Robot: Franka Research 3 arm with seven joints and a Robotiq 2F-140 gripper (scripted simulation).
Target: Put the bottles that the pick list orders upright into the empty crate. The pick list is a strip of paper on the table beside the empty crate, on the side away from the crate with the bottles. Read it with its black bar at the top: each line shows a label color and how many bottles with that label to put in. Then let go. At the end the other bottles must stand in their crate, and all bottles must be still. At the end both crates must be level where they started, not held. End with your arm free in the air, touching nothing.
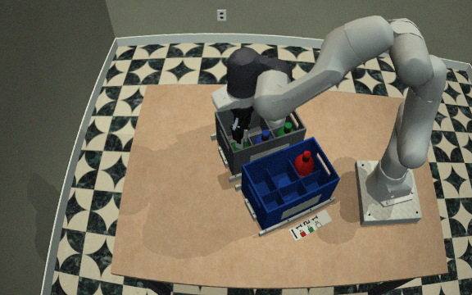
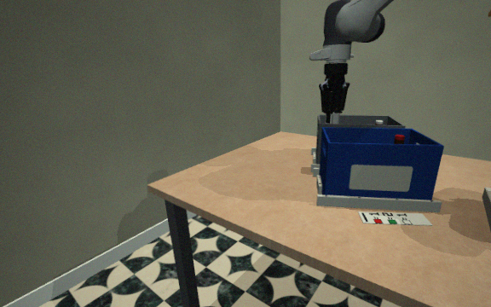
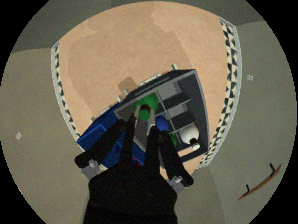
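Right now my hand is 80 mm past the blue bottle, 30 mm to the left of it and 80 mm above it. Also, from my hand: white bottle: 130 mm behind, 150 mm to the right, 80 mm below; blue crate: 170 mm behind, 130 mm to the left, 90 mm below; grey crate: 60 mm behind, 80 mm to the right, 90 mm below.
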